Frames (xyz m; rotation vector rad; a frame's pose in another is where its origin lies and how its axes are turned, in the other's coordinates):
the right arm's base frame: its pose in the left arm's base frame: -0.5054 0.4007 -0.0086 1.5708 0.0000 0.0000
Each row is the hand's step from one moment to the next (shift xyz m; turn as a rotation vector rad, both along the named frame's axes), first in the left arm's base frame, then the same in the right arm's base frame.
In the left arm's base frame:
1: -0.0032 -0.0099 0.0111 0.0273 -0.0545 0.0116
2: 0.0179 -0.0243 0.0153 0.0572 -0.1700 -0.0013
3: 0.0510 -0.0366 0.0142 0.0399 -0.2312 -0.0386
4: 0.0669 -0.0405 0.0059 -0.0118 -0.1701 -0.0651
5: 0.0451 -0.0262 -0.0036 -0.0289 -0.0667 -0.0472
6: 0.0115 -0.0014 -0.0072 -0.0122 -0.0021 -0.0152
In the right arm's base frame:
1: -0.0032 0.0111 0.0099 0.0273 0.0116 0.0545
2: 0.0179 0.0153 0.0243 0.0572 -0.0013 0.1700
3: 0.0510 0.0142 0.0366 0.0399 -0.0386 0.2312
4: 0.0669 0.0059 0.0405 -0.0118 -0.0651 0.1701
5: 0.0451 -0.0036 0.0262 -0.0289 -0.0472 0.0667
6: 0.0115 -0.0072 0.0014 -0.0122 -0.0152 0.0021

